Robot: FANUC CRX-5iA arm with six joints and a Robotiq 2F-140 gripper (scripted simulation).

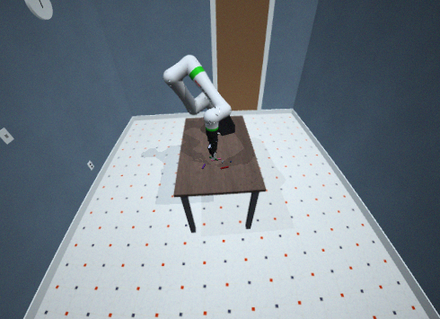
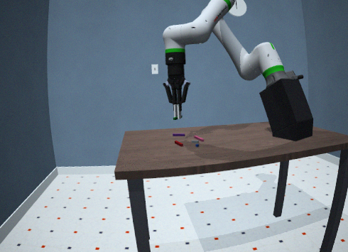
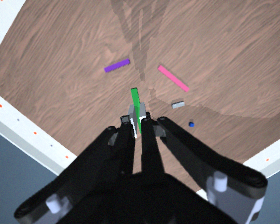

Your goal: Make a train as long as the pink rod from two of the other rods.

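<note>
Now: the small blue rod 150 mm to the left of my hand, 130 mm below it and 60 mm behind it. From my hand the other things lie so: red rod (130 mm below, 90 mm to the left, 10 mm ahead); green rod (30 mm below); purple rod (130 mm below, 90 mm to the right, 10 mm behind).
</note>
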